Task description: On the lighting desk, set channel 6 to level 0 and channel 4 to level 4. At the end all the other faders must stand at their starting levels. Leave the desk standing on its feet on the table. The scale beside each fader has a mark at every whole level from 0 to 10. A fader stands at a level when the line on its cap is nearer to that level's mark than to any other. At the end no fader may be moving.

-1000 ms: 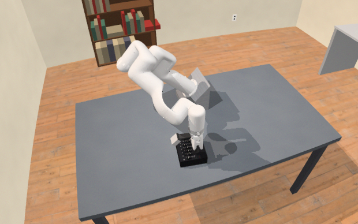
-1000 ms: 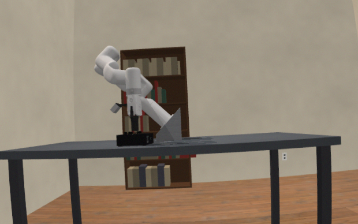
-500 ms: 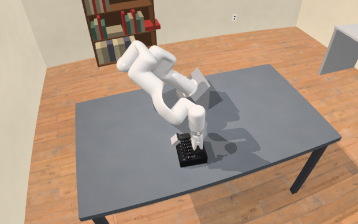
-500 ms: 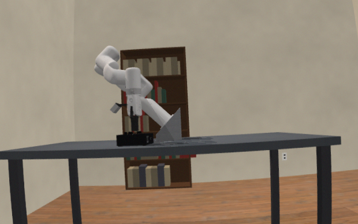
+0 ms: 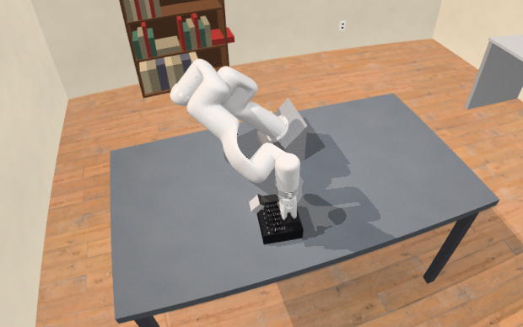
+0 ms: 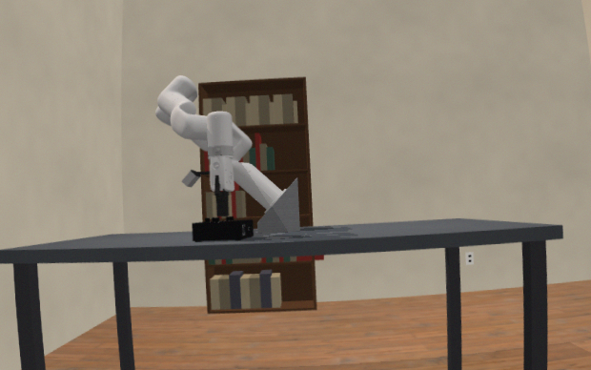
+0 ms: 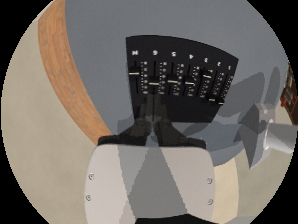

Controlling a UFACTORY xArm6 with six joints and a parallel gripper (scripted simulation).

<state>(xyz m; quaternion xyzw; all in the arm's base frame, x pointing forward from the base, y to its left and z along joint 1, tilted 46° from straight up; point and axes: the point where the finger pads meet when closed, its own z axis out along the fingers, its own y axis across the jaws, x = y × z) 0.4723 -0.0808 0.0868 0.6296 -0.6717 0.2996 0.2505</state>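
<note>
The fader lies 50 mm behind my hand, 30 mm to the right of it and 30 mm below it.
</note>
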